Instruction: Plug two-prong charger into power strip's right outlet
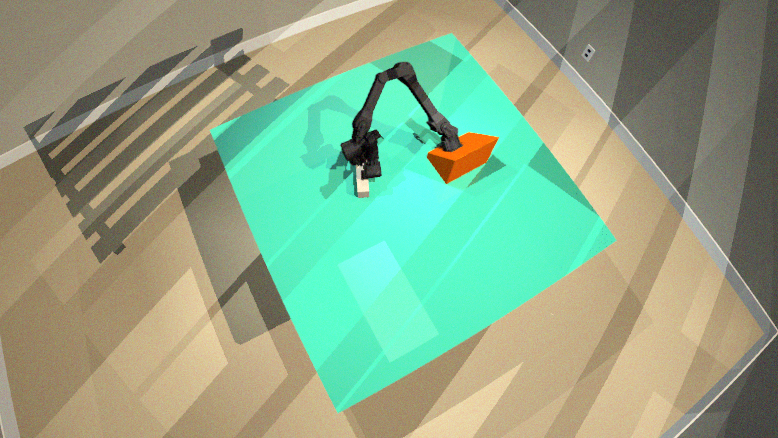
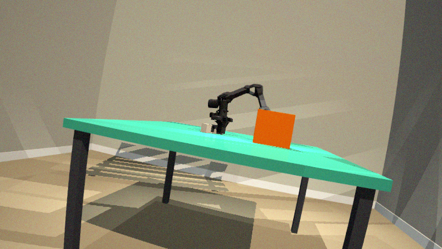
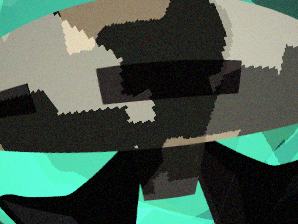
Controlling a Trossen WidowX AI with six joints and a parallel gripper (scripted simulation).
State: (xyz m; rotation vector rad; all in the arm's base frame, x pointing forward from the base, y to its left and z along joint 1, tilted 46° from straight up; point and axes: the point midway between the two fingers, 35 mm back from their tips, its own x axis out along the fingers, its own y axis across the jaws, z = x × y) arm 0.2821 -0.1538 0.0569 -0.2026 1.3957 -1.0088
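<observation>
Right now my gripper tip is 20 mm short of the dark two-prong charger, 10 mm to the left of it and 10 mm below it.
</observation>
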